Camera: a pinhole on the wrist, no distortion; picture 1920 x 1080 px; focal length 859.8 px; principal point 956.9 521.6 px. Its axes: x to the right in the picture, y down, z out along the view. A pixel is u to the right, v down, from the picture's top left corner.
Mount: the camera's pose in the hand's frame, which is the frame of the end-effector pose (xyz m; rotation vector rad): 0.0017 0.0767 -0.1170 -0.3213 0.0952 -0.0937
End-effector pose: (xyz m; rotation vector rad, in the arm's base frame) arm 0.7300 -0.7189 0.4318 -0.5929 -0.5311 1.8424
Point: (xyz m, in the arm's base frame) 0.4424 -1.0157 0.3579
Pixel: 315.4 958.2
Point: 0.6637 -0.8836 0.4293
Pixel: 105.0 295.9
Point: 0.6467 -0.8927 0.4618
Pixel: 204.0 257.2
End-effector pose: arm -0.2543 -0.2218 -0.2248 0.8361 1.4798 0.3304
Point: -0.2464 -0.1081 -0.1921
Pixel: 1320.9 520.8
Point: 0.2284 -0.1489 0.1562
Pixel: 571.7 775.6
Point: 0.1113 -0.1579 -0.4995
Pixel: 1446.4 72.2
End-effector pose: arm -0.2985 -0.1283 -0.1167 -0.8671 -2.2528 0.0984
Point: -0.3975 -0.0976 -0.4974
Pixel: 569.6 211.5
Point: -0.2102 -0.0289 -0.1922
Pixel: 662.0 659.4
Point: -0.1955 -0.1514 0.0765
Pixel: behind the camera
